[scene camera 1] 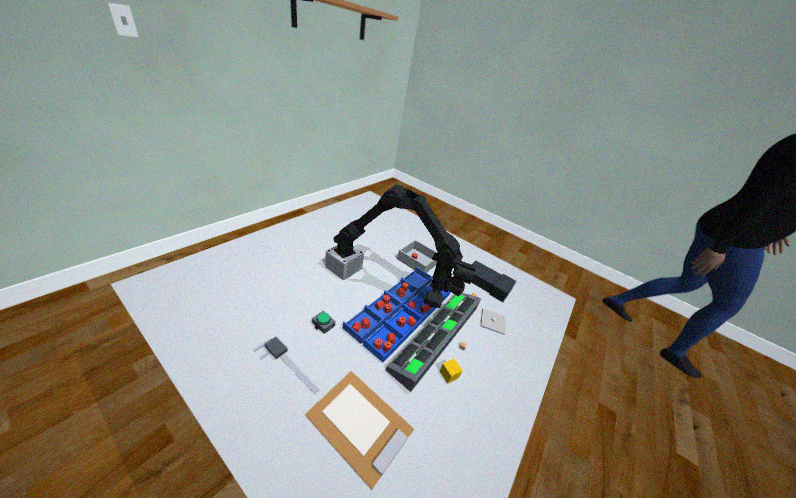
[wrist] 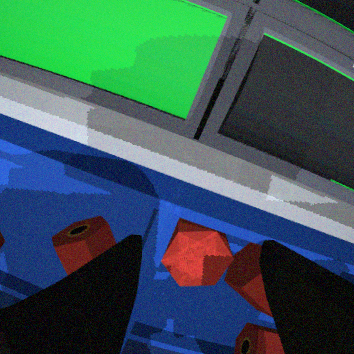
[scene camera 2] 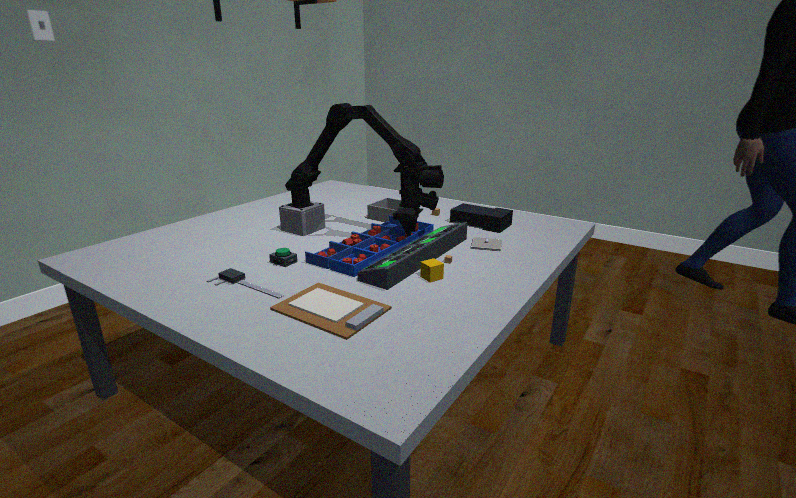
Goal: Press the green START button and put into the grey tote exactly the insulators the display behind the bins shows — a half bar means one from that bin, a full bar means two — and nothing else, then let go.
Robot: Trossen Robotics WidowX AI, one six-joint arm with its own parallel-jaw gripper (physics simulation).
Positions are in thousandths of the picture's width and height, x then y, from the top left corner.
Scene:
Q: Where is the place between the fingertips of my gripper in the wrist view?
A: At 569, 702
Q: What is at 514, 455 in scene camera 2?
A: My gripper.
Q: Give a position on a display bar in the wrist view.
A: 685, 92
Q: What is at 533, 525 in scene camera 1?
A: A grey tote.

